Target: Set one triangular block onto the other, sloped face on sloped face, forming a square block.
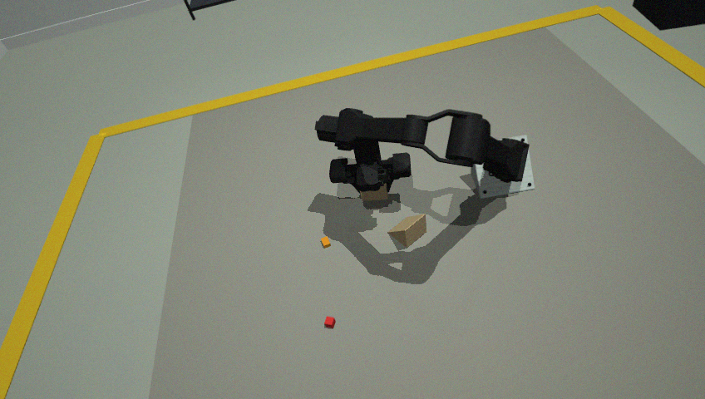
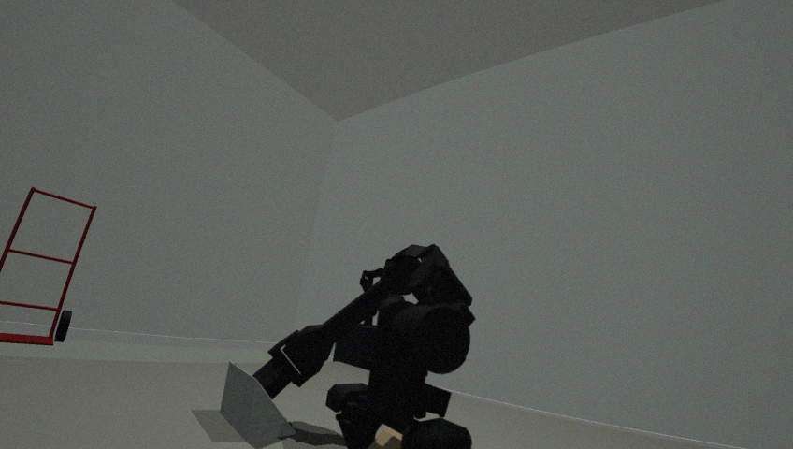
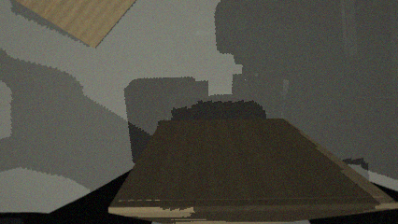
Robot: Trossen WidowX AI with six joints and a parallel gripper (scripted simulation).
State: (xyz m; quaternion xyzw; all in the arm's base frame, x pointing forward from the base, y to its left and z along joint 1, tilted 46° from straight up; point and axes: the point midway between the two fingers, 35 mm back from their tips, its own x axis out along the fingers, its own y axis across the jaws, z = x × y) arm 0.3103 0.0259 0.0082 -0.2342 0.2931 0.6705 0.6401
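Now: gripper tip 13 cm short of the orange cube, 12 cm to the right of it and 3 cm above it.
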